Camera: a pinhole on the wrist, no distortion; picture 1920 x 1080 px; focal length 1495.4 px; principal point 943.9 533.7 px. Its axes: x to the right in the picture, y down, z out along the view. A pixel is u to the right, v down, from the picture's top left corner.
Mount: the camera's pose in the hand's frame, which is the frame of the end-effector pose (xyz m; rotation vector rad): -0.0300 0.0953 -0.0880 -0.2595 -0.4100 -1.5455
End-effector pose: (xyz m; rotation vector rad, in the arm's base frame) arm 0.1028 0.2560 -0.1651 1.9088 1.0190 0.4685
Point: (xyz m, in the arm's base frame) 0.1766 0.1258 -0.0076
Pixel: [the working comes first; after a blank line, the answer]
In the camera's frame: -0.0449 -0.0296 0.1594

522.9 255.7
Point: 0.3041 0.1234 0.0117
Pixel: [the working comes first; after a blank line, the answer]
In the camera's frame: -0.0848 0.0502 0.2525

441.5 831.0
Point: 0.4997 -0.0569 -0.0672
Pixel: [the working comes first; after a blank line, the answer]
In the camera's frame: -0.0389 0.0529 0.5261

833.3 684.0
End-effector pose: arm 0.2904 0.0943 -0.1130 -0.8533 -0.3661 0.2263
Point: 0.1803 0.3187 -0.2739
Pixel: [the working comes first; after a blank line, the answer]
In the camera's frame: -0.0817 -0.0096 0.2487

452.8 476.0
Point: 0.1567 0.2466 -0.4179
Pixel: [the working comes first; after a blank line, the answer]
In the camera's frame: -0.1921 -0.0980 0.1682

outside the picture
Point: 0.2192 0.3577 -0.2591
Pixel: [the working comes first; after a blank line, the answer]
In the camera's frame: -0.0851 0.0443 0.2670

467.2 781.9
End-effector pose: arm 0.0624 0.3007 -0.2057 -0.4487 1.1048 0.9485
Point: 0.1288 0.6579 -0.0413
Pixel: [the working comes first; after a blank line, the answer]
In the camera's frame: 0.1238 0.0835 0.4335

1370.8 821.6
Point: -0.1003 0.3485 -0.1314
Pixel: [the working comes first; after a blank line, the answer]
In the camera's frame: -0.0412 -0.0304 0.0927

279.5 43.7
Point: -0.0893 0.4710 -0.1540
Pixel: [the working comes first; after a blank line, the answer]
In the camera's frame: -0.0576 0.0512 0.1860

480.8 945.6
